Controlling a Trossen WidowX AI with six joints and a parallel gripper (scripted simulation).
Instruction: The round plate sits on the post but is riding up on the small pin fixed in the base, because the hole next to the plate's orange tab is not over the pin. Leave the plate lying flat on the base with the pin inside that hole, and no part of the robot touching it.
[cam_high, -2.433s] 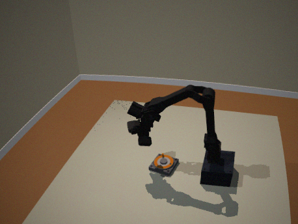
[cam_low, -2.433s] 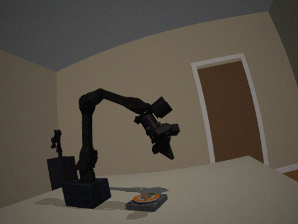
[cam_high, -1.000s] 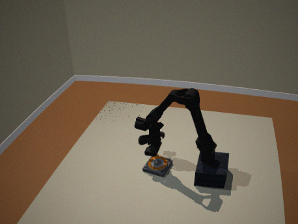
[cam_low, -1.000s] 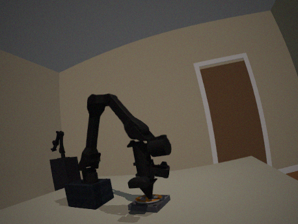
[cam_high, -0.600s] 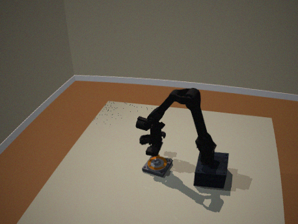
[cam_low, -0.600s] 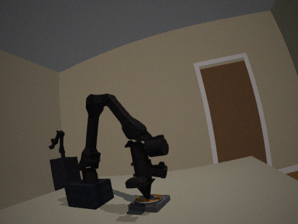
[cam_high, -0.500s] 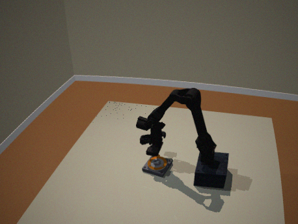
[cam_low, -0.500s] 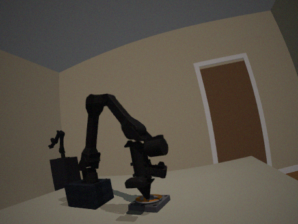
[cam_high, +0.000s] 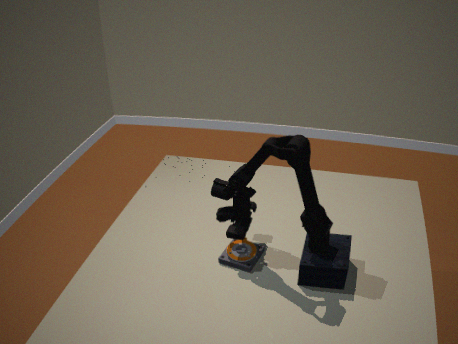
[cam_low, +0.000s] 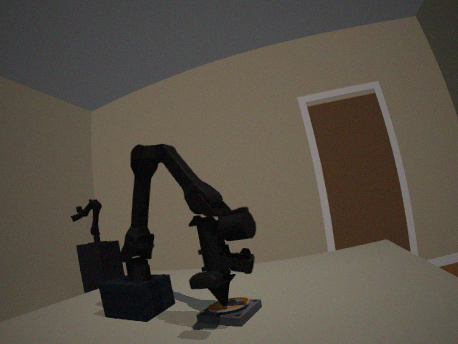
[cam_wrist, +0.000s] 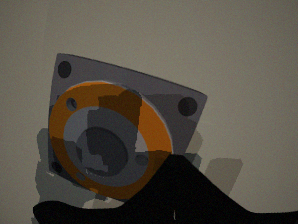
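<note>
Right now the base is 10 mm behind my gripper tip, 50 mm to the left of it and 30 mm below it.
</note>
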